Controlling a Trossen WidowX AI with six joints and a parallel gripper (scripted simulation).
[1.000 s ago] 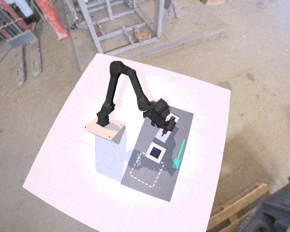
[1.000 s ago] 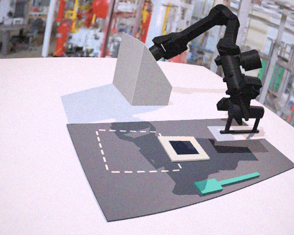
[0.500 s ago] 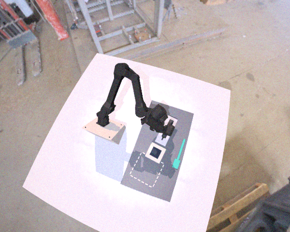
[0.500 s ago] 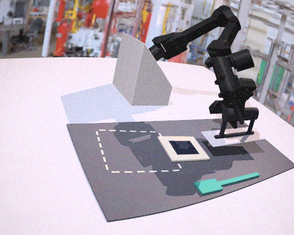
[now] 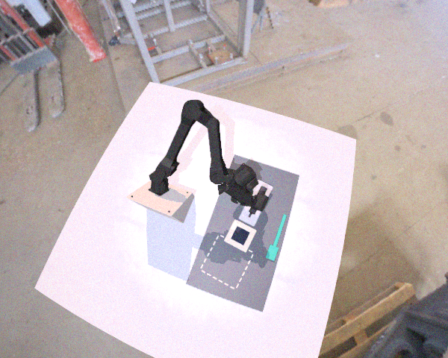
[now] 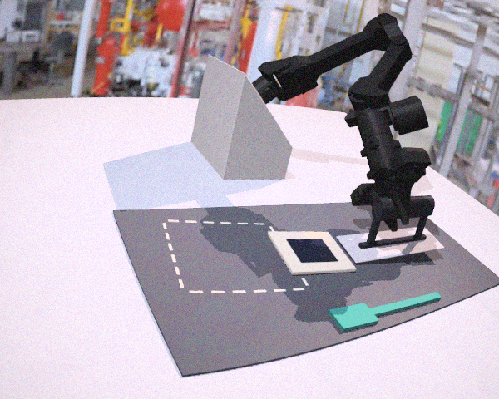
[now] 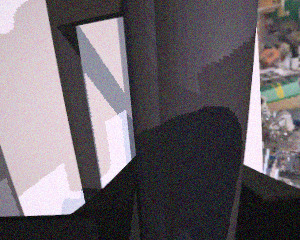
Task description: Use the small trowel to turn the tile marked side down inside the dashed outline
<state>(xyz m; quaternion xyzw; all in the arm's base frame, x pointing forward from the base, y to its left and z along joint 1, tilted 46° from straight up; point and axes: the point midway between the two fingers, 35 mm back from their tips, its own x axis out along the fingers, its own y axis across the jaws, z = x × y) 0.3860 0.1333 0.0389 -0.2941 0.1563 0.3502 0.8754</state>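
The grey mat lies 90 mm to the right of my gripper tip, 80 mm below it and 20 mm behind it. From my gripper tip the other things lie so: teal trowel: 120 mm ahead, 100 mm to the right, 60 mm below; then tile: 140 mm to the right, 60 mm below, 30 mm behind.
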